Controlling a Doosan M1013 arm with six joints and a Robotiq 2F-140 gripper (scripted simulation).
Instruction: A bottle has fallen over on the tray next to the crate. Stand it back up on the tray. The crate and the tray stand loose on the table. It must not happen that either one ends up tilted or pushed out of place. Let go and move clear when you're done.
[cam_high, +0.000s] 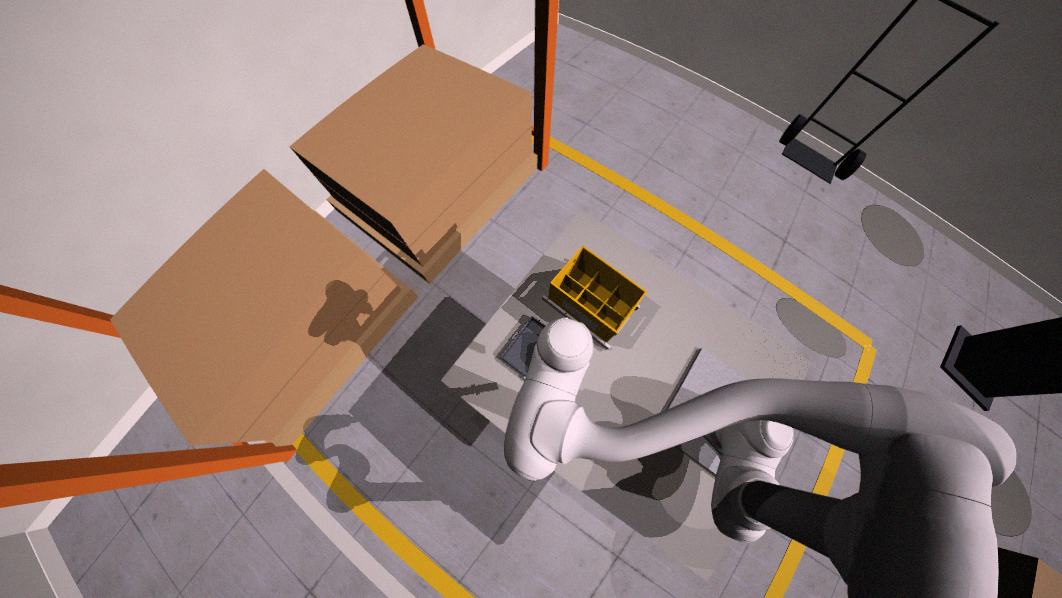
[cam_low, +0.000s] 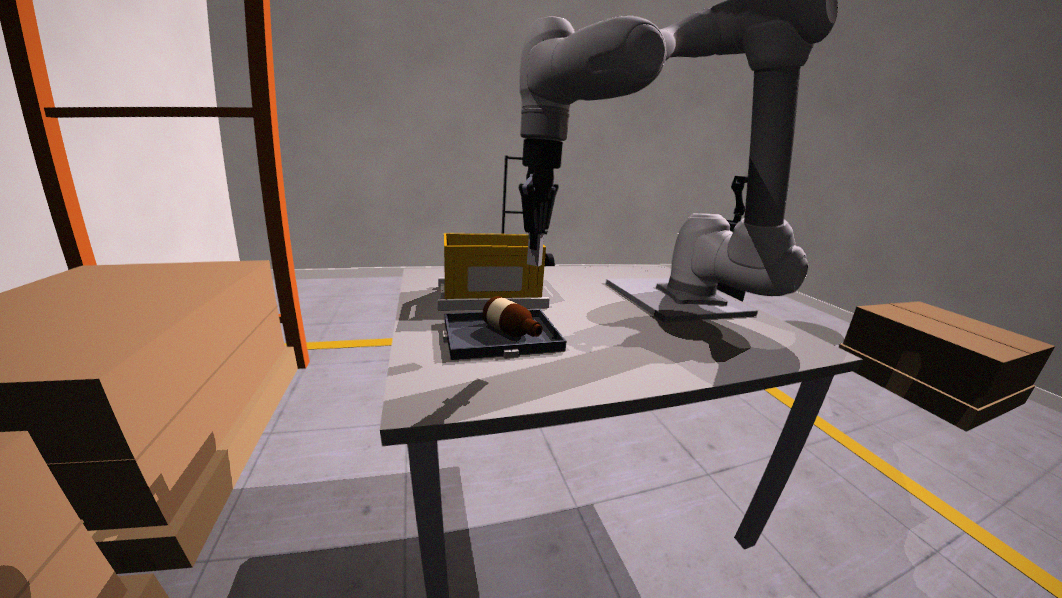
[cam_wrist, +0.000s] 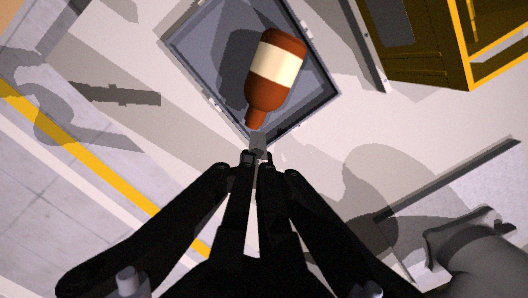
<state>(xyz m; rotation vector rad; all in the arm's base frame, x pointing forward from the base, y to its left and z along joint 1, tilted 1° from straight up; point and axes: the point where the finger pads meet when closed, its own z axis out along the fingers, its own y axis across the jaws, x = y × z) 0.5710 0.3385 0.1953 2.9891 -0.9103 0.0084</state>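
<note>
The brown bottle lies 30 mm ahead of my hand, 40 mm to the right of it and 180 mm below it. The rest, counted from my hand: dark grey tray: 60 mm ahead, 30 mm to the right, 210 mm below; yellow crate: 90 mm ahead, 310 mm to the right, 130 mm below.
</note>
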